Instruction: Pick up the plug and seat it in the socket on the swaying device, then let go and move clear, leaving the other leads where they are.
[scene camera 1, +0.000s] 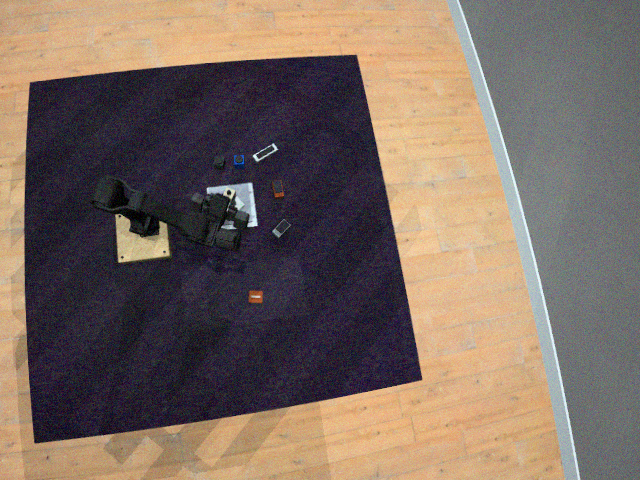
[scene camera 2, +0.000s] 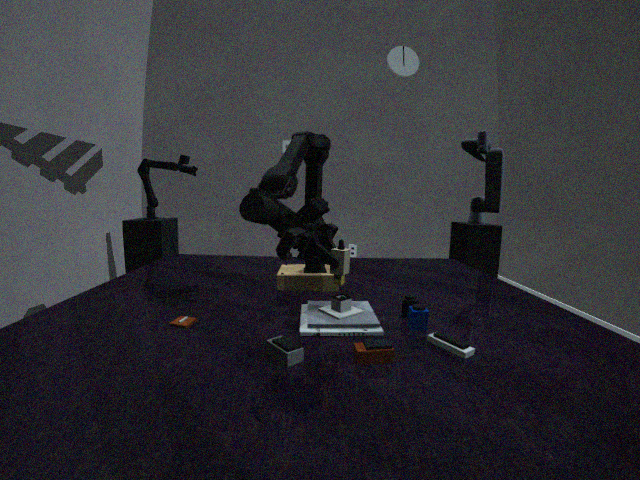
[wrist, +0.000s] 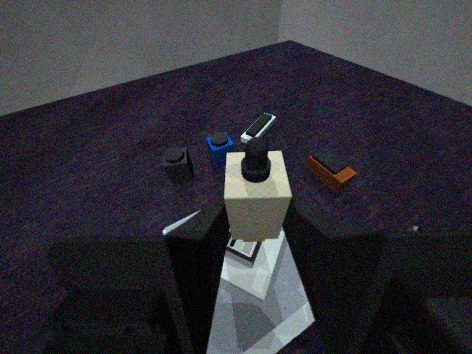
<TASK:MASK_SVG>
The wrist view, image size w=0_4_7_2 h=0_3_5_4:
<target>my gripper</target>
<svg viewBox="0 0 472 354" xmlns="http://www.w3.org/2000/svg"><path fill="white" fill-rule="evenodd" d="M292 195L282 227L326 354L472 354L472 230L370 233ZM224 193L187 221L163 236L71 237L51 244L47 250L47 260L68 296L44 321L44 326L47 330L26 354L206 354L230 230Z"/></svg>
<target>cream plug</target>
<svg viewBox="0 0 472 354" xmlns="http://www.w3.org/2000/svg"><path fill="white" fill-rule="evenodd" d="M252 137L245 145L245 152L226 154L224 201L232 239L243 240L243 242L264 242L265 239L278 239L292 193L282 151L268 151L268 144L265 139Z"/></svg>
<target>black block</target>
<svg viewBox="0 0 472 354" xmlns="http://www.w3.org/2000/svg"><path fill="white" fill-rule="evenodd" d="M164 151L163 168L172 184L194 181L193 164L187 147L174 147Z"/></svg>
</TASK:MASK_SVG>
